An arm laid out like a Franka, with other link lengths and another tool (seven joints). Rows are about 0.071 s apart.
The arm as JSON. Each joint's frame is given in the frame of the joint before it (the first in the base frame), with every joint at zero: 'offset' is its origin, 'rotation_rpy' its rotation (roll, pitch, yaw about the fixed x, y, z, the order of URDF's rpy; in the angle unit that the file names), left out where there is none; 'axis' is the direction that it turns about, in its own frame. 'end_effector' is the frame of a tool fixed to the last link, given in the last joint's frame.
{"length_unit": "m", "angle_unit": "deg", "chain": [
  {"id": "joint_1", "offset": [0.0, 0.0, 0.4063], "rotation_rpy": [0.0, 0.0, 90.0], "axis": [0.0, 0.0, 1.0]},
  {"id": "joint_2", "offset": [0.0, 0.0, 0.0], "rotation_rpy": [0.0, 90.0, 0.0], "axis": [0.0, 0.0, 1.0]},
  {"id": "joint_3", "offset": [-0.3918, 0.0, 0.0], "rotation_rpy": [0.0, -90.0, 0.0], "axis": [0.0, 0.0, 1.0]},
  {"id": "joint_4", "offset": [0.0, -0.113, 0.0], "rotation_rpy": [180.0, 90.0, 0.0], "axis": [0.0, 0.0, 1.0]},
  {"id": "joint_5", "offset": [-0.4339, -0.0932, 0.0], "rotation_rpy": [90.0, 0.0, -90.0], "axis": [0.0, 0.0, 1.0]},
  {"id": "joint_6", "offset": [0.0, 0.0, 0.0], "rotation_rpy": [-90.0, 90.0, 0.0], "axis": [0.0, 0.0, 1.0]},
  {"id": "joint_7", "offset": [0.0, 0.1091, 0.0], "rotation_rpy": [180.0, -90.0, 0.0], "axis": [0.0, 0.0, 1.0]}
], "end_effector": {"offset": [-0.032, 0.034, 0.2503], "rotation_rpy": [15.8, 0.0, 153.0]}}
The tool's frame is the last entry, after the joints.
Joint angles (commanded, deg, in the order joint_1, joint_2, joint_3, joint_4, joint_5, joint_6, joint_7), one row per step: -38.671 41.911 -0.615 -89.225 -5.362 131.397 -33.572; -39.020 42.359 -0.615 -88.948 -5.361 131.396 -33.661; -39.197 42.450 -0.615 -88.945 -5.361 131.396 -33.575; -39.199 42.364 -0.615 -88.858 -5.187 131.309 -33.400; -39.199 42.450 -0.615 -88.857 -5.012 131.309 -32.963; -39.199 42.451 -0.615 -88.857 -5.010 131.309 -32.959; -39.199 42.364 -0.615 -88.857 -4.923 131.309 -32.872; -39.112 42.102 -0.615 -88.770 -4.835 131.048 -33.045; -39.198 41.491 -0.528 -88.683 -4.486 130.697 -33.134; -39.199 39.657 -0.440 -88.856 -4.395 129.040 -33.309; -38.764 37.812 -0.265 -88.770 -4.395 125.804 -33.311
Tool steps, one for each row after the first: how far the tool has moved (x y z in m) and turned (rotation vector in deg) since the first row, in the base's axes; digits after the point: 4 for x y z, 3 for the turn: -0.0029 -0.0040 -0.0041 0.111 0.141 -0.259; -0.0048 -0.0056 -0.0053 0.162 0.203 -0.522; -0.0039 -0.0056 -0.0035 0.197 0.045 -0.819; -0.0036 -0.0048 -0.0048 0.332 0.001 -1.370; -0.0036 -0.0048 -0.0048 0.334 0.000 -1.375; -0.0031 -0.0048 -0.0036 0.326 -0.115 -1.519; -0.0018 -0.0043 0.0005 0.320 -0.208 -1.335; 0.0000 -0.0049 0.0093 0.344 -0.669 -1.516; -0.0005 -0.0034 0.0316 0.389 -0.703 -1.443; -0.0010 0.0067 0.0545 1.173 0.332 -1.086
